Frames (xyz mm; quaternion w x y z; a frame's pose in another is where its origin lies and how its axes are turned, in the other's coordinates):
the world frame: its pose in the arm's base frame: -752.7 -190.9 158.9 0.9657 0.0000 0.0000 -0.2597
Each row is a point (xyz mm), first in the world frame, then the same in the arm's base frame.
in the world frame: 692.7 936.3 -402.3
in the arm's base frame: 316.2 271.7 -243.4
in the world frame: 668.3 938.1 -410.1
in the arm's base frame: 296.0 285.5 -251.2
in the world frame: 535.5 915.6 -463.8
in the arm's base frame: 169.8 332.6 -304.9
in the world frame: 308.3 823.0 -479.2
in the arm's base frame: -73.2 366.5 -320.3
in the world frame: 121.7 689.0 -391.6
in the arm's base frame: -301.8 344.1 -232.7
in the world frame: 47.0 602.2 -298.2
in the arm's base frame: -410.0 306.5 -139.3
